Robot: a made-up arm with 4 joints.
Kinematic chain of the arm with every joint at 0, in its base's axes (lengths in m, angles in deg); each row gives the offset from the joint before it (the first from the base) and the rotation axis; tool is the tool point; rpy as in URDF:
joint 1: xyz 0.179 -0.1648 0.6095 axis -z
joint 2: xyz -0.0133 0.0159 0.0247 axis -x
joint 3: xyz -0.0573 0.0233 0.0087 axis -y
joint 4: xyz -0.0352 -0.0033 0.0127 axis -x
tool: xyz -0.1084 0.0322 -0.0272 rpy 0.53 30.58 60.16
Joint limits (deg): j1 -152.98..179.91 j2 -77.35..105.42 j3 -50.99..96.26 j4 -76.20..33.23
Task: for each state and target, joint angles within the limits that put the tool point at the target. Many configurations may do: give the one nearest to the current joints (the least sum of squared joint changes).
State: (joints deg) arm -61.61 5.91 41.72 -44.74
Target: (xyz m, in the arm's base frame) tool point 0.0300 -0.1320 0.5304
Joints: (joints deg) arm -39.05 -20.02 82.70 -31.39
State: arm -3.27 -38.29 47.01 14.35
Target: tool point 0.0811 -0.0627 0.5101
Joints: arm 17.50 -2.17 60.65 9.43
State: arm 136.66 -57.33 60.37 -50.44
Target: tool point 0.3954 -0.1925 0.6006
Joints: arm 158.85 -30.31 45.40 -62.43
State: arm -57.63 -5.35 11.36 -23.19
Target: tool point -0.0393 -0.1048 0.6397
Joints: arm -4.44 -14.40 7.50 -22.99
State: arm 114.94 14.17 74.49 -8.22
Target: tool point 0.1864 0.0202 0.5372
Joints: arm 83.57 26.37 33.88 -3.96
